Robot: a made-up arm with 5 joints. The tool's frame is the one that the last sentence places.
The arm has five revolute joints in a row. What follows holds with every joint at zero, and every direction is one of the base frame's. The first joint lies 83 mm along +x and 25 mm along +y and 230 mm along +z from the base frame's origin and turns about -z. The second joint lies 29 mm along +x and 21 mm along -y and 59 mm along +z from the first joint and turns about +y. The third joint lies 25 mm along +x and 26 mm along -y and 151 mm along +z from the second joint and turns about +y. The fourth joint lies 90 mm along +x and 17 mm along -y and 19 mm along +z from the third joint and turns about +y. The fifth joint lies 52 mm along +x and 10 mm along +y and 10 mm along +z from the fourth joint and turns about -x. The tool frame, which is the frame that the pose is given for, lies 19 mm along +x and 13 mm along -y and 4 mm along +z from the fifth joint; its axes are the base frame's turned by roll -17.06, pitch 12.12 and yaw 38.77 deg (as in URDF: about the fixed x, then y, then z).
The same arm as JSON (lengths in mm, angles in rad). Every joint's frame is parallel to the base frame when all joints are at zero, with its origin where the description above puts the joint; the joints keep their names.
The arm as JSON. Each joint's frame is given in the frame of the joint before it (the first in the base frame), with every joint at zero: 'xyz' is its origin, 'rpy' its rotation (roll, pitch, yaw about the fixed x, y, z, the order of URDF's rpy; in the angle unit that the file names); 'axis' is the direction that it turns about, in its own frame. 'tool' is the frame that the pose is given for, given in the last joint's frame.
{
  "units": {
    "length": "mm",
    "angle": "rad"
  },
  "joints": [
    {
      "name": "joint 1",
      "type": "revolute",
      "origin": {
        "xyz": [
          83.0,
          25.0,
          230.0
        ],
        "rpy": [
          0.0,
          0.0,
          0.0
        ]
      },
      "axis": "-z"
    },
    {
      "name": "joint 2",
      "type": "revolute",
      "origin": {
        "xyz": [
          29.0,
          -21.0,
          59.0
        ],
        "rpy": [
          0.0,
          0.0,
          0.0
        ]
      },
      "axis": "+y"
    },
    {
      "name": "joint 3",
      "type": "revolute",
      "origin": {
        "xyz": [
          25.0,
          -26.0,
          151.0
        ],
        "rpy": [
          0.0,
          0.0,
          0.0
        ]
      },
      "axis": "+y"
    },
    {
      "name": "joint 4",
      "type": "revolute",
      "origin": {
        "xyz": [
          90.0,
          -17.0,
          19.0
        ],
        "rpy": [
          0.0,
          0.0,
          0.0
        ]
      },
      "axis": "+y"
    },
    {
      "name": "joint 5",
      "type": "revolute",
      "origin": {
        "xyz": [
          52.0,
          10.0,
          10.0
        ],
        "rpy": [
          0.0,
          0.0,
          0.0
        ]
      },
      "axis": "-x"
    }
  ],
  "tool": {
    "origin": {
      "xyz": [
        19.0,
        -13.0,
        4.0
      ],
      "rpy": [
        -0.2978,
        0.2115,
        0.6767
      ]
    }
  }
}

